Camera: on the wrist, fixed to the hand. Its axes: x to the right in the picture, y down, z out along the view.
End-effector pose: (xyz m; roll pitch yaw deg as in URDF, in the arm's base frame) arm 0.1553 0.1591 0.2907 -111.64 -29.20 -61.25
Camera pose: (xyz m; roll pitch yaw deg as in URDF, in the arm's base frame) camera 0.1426 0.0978 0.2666 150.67 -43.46 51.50
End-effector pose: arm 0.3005 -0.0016 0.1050 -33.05 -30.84 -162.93
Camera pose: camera 0.2626 -0.0502 0.0786 48.08 -47.31 77.62
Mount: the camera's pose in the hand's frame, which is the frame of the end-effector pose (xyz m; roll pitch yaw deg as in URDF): 0.0298 0.0561 -0.0214 4.79 -20.50 -84.45
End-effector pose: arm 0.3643 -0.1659 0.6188 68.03 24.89 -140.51
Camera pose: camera 0.3551 -0.2264 0.6462 -23.57 44.71 110.90
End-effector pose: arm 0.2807 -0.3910 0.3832 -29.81 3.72 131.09
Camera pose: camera 0.2345 -0.3959 0.3349 -5.18 -49.45 53.54
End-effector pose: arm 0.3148 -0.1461 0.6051 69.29 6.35 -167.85
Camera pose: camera 0.2894 -0.1923 0.6464 3.03 48.91 102.78
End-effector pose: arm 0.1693 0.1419 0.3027 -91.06 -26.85 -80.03
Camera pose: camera 0.1562 0.0871 0.2665 138.04 -60.09 52.52
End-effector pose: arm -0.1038 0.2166 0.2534 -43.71 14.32 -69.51
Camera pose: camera -0.0743 0.2111 0.1935 -31.02 -57.89 -123.86
